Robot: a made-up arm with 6 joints.
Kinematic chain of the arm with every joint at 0, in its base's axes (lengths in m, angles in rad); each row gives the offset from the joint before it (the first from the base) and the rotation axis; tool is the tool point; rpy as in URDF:
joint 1: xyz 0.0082 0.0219 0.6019 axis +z
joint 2: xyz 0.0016 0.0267 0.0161 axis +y
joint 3: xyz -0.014 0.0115 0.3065 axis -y
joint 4: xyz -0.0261 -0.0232 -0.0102 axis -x
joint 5: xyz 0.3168 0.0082 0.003 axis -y
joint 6: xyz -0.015 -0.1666 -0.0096 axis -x
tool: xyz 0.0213 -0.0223 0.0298 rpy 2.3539 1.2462 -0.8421
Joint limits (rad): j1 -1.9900..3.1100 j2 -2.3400..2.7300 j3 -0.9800..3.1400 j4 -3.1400..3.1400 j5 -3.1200..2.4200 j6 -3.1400..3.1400
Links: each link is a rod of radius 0.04 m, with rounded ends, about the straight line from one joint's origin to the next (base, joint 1, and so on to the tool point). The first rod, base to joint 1, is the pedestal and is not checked.
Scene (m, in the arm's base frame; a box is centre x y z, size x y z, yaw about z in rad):
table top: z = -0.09
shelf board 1: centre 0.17 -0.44 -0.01 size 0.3 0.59 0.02 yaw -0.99
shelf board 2: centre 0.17 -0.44 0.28 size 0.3 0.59 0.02 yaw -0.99
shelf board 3: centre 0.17 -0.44 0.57 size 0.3 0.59 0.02 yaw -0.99
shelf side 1: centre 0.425 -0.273 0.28 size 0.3 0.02 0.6 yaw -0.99
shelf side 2: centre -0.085 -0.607 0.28 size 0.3 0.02 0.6 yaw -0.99
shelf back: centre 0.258 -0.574 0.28 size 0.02 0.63 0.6 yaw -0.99
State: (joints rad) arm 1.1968 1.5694 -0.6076 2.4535 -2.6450 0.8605
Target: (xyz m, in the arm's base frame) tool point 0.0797 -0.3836 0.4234
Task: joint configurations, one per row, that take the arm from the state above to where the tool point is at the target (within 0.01 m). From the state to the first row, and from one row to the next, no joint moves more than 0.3 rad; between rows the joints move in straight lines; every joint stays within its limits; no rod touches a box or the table.
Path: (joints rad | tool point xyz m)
1: 0.9236 1.5314 -0.6379 2.3427 -2.6520 0.8607 | 0.0670 0.2705 0.3339
2: 0.6503 1.4935 -0.6682 2.2318 -2.6591 0.8609 | 0.1475 0.2393 0.3400
3: 0.3771 1.4555 -0.6984 2.1210 -2.6661 0.8612 | 0.2131 0.1821 0.3472
4: 0.1038 1.4175 -0.7287 2.0102 -2.6731 0.8614 | 0.2556 0.1055 0.3554
5: -0.1694 1.3795 -0.7590 1.8993 -2.6802 0.8616 | 0.2694 0.0188 0.3645
6: -0.4427 1.3416 -0.7893 1.7885 -2.6872 0.8618 | 0.2529 -0.0673 0.3746
7: -0.7159 1.3036 -0.8196 1.6777 -2.6942 0.8620 | 0.2081 -0.1423 0.3856
8: -0.9892 1.2656 -0.8498 1.5668 -2.7013 0.8623 | 0.1409 -0.1971 0.3974
9: -1.2624 1.2276 -0.8801 1.4560 -2.7083 0.8625 | 0.0597 -0.2253 0.4101
10: -1.5357 1.1897 -0.9104 1.3452 -2.7153 0.8627 | -0.0251 -0.2239 0.4234
11: -1.4466 1.2199 -0.6450 1.4359 -2.7063 0.8316 | 0.0200 -0.3086 0.4133
12: -1.3575 1.2501 -0.3797 1.5265 -2.6972 0.8005 | 0.0797 -0.3836 0.4234

